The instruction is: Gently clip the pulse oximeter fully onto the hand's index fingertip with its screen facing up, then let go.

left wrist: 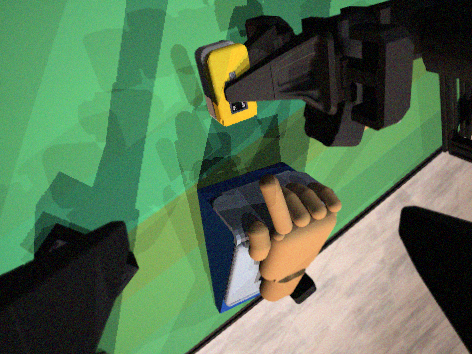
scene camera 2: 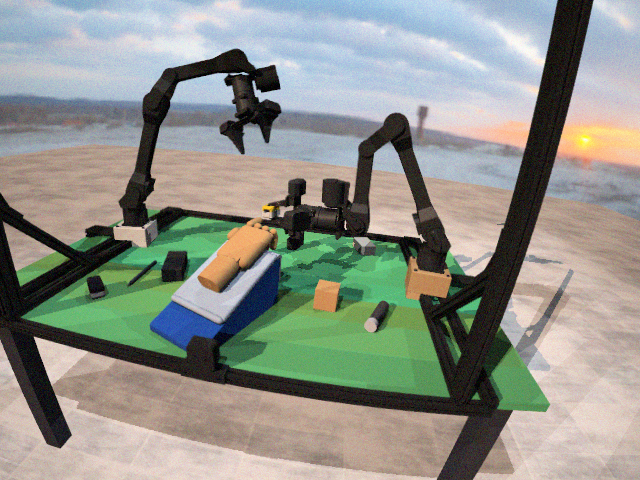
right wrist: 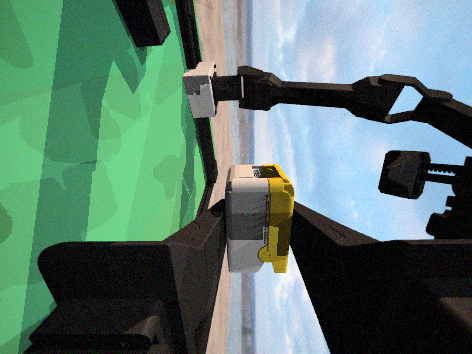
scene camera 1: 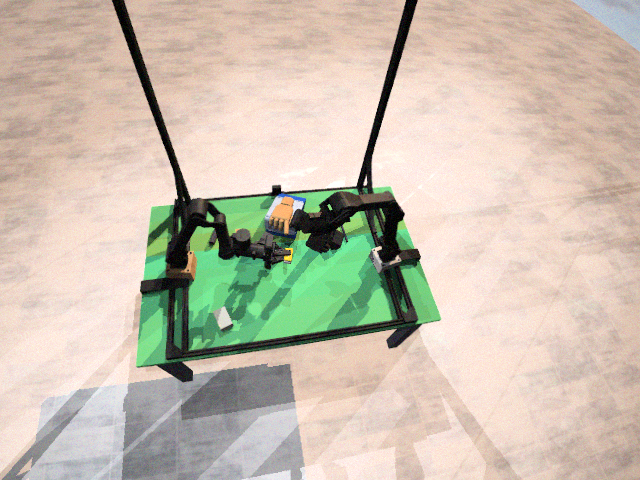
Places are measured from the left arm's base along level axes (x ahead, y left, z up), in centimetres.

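Pixels of known places: left gripper, fingertip midpoint: (left wrist: 264, 227) (scene camera 2: 254, 148) (right wrist: 448, 181) (scene camera 1: 306, 236); right gripper, fingertip midpoint: (left wrist: 216, 90) (scene camera 2: 268, 210) (right wrist: 255, 205) (scene camera 1: 290, 255); left arm's base at its link origin: (scene camera 2: 135, 223) (right wrist: 214, 89) (scene camera 1: 386, 254); right arm's base at its link origin: (scene camera 2: 430, 266) (scene camera 1: 179, 261).
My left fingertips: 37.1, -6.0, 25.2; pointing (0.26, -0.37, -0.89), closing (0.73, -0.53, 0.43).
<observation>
Ahead of a thing's pixels: the offset from my left fingertips to its middle, as dx, dy, dz.
The yellow and grey pulse oximeter @(+5.6, -3.3, -16.1) (scene camera 1: 288, 255) (scene camera 2: 269, 210) (left wrist: 217, 65) (right wrist: 247, 215) is held in the air, yellow side up, with its small dark screen visible in the left wrist view. My right gripper (right wrist: 255, 205) (left wrist: 216, 90) is shut on its grey and yellow faces. The tan hand (scene camera 1: 283, 209) (scene camera 2: 240, 248) (left wrist: 300, 245) lies palm-down on a wedge. Its index finger (left wrist: 276, 205) points towards the oximeter; a gap separates them in the left wrist view. The fingertip is bare. My left gripper (scene camera 2: 254, 146) is wide open, empty and high above the table.
The blue wedge (scene camera 2: 253, 294) (left wrist: 215, 260) has a pale top pad. An orange cube @(+19.3, -26.4, -28.6) (scene camera 2: 326, 296) and a dark cylinder @(+30.0, -32.4, -29.8) (scene camera 2: 377, 316) lie right of it in scene camera 2. A black box @(-18.8, -13.3, -29.4) (scene camera 2: 174, 266), a pen @(-26.8, -16.0, -30.7) (scene camera 2: 142, 272) and a small dark object @(-33.9, -26.0, -29.5) (scene camera 2: 96, 287) lie left. A grey block @(+36.5, +7.6, -29.6) (scene camera 1: 222, 318) (scene camera 2: 364, 245) lies farther off.
</observation>
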